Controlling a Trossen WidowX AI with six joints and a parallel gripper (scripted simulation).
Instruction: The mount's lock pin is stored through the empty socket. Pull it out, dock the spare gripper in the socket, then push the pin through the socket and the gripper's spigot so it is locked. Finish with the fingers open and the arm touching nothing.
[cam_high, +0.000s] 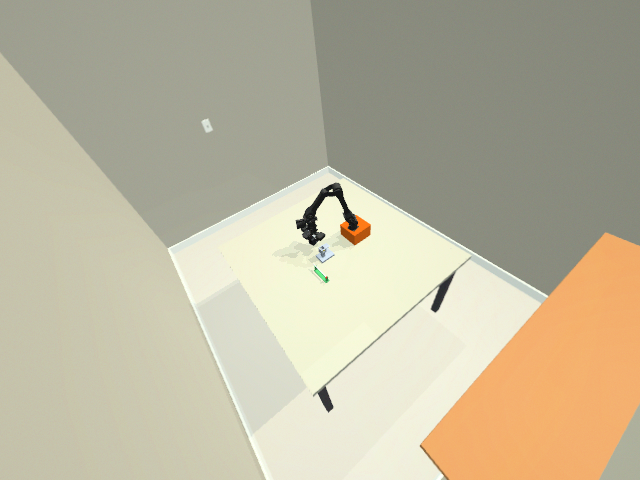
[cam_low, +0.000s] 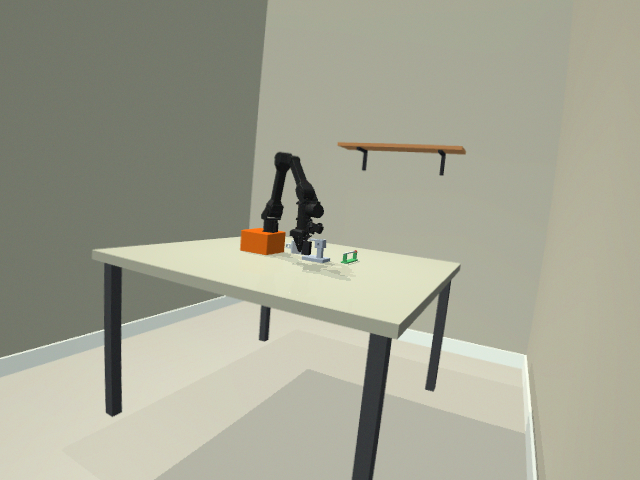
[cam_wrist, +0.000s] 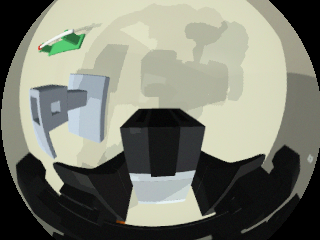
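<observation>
My gripper tip is now 10 mm past the spare gripper and 20 mm below it. Also, from my gripper tip: grey mount 40 mm ahead, 130 mm to the left.
</observation>
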